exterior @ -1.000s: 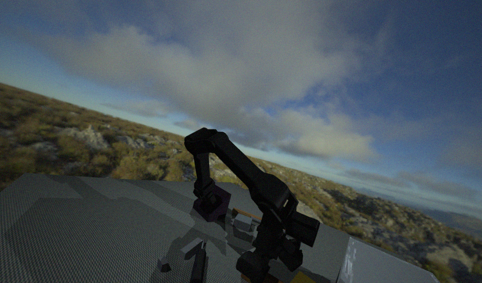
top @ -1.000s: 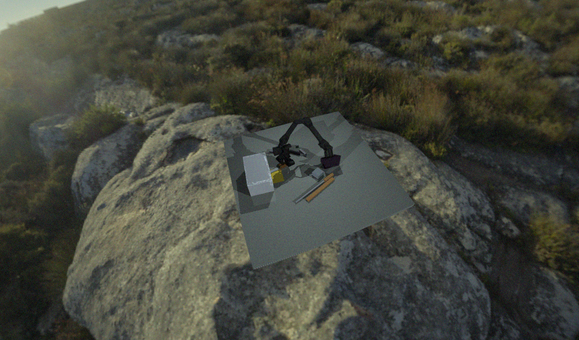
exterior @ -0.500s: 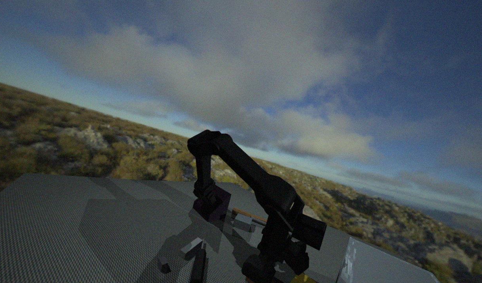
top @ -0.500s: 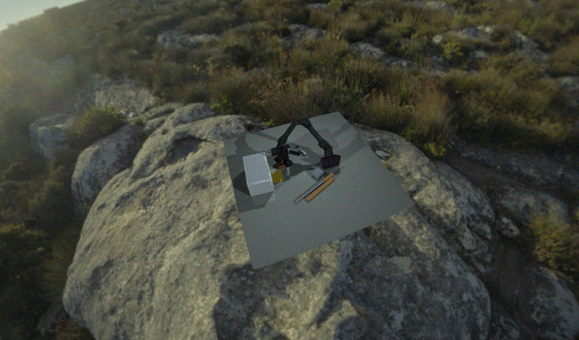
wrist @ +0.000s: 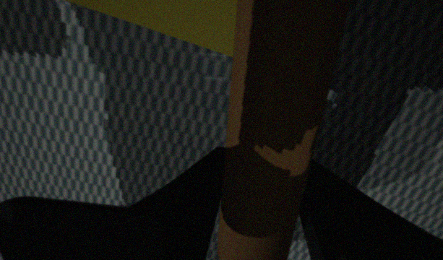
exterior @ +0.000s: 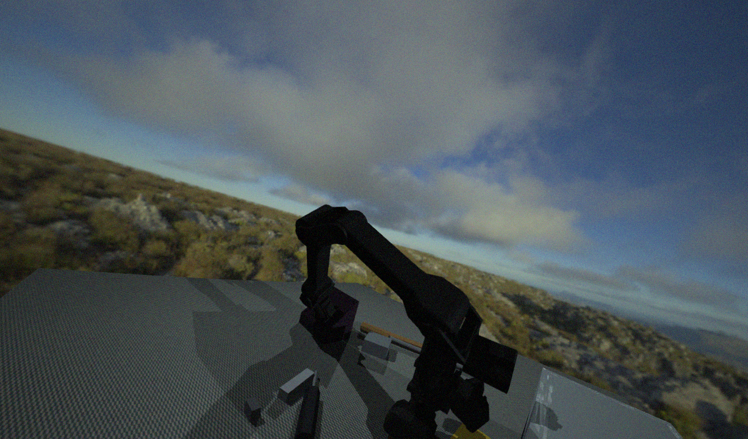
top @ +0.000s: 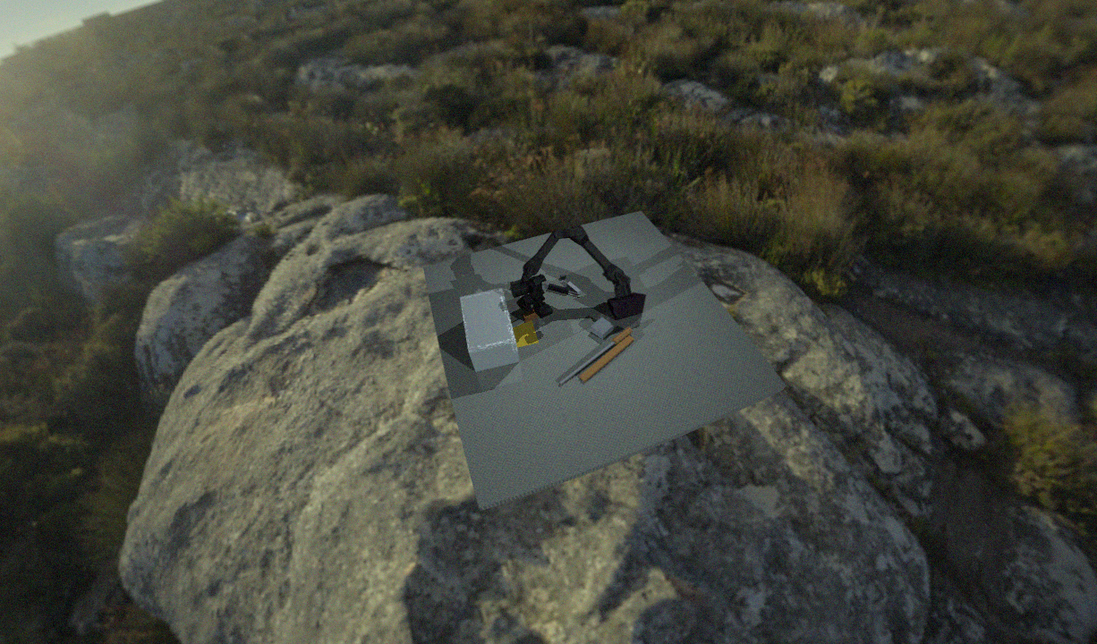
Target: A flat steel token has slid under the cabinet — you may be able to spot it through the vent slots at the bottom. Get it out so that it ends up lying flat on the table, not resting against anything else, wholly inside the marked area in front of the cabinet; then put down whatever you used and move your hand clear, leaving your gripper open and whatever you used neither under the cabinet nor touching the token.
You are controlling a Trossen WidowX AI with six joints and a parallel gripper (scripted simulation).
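Right now the grey bar is 21 cm behind my gripper tip and 7 cm to the right of it. From my gripper tip the other things lie so: grey block: 22 cm behind, 21 cm to the left, 1 cm above; small grey cube: 20 cm behind, 17 cm to the right; wooden stick: 35 cm to the left, 17 cm behind.
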